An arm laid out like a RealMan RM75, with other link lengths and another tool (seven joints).
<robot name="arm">
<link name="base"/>
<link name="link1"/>
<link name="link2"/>
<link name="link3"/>
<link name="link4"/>
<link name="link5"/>
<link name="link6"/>
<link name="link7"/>
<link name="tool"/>
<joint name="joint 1" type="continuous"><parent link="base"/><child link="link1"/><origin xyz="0 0 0.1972" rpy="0 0 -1.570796"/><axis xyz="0 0 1"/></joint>
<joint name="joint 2" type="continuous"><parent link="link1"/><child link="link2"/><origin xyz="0 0 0" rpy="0 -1.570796 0"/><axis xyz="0 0 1"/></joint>
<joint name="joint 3" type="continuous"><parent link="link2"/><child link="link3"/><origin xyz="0.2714 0 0" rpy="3.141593 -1.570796 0"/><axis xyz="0 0 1"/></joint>
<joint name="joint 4" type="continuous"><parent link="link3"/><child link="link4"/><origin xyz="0 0 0" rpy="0 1.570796 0"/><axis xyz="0 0 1"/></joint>
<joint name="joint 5" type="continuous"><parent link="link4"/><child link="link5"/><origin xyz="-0.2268 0 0" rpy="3.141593 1.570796 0"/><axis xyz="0 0 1"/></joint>
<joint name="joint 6" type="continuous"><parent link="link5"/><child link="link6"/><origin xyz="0 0 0" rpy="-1.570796 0 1.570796"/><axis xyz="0 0 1"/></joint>
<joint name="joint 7" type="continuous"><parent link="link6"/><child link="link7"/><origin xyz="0 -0.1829 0" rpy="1.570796 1.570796 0"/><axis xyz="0 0 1"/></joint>
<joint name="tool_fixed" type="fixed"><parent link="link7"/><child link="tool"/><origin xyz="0.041 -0.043 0.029" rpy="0 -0.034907 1.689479"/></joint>
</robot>
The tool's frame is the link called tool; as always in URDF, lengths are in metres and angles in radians. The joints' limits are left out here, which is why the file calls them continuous.
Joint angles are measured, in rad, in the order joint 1, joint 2, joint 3, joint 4, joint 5, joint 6, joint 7. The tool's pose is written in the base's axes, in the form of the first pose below.
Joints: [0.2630, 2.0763, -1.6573, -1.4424, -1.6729, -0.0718, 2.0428]
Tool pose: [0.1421 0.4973 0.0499], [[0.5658 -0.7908 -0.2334], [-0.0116 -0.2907 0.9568], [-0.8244 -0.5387 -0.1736]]
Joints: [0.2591, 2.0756, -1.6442, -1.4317, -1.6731, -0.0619, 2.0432]
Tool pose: [0.1518 0.4981 0.0549], [[0.5644 -0.7981 -0.2112], [-0.0119 -0.2637 0.9645], [-0.8254 -0.5418 -0.1583]]
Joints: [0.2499, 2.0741, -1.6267, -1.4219, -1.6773, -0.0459, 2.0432]
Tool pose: [0.1652 0.4979 0.0633], [[0.5656 -0.8047 -0.1802], [-0.0083 -0.2240 0.9746], [-0.8246 -0.5497 -0.1333]]
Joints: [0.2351, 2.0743, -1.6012, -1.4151, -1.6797, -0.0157, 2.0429]
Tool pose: [0.1829 0.4957 0.0778], [[0.5621 -0.8156 -0.1374], [0.0056 -0.1624 0.9867], [-0.8271 -0.5554 -0.0868]]
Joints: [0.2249, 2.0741, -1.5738, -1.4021, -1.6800, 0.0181, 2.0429]
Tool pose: [0.2017 0.4934 0.0924], [[0.5584 -0.8246 -0.0907], [0.0193 -0.0964 0.9952], [-0.8293 -0.5575 -0.0379]]
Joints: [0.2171, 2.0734, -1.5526, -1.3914, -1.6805, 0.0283, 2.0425]
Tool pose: [0.2151 0.4914 0.1005], [[0.5576 -0.8280 -0.0596], [0.0207 -0.0580 0.9981], [-0.8299 -0.5578 -0.0152]]
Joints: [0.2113, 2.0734, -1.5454, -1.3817, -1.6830, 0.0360, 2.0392]
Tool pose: [0.2235 0.4899 0.1027], [[0.5622 -0.8261 -0.0393], [0.0167 -0.0361 0.9992], [-0.8268 -0.5624 -0.0065]]
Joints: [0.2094, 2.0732, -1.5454, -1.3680, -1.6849, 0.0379, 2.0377]
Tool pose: [0.2297 0.4897 0.1003], [[0.5662 -0.8239 -0.0248], [0.0047 -0.0269 0.9996], [-0.8243 -0.5661 -0.0113]]
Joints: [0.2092, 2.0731, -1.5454, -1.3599, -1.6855, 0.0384, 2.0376]
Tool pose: [0.2329 0.4897 0.0987], [[0.5674 -0.8233 -0.0173], [-0.0023 -0.0226 0.9997], [-0.8235 -0.5672 -0.0147]]
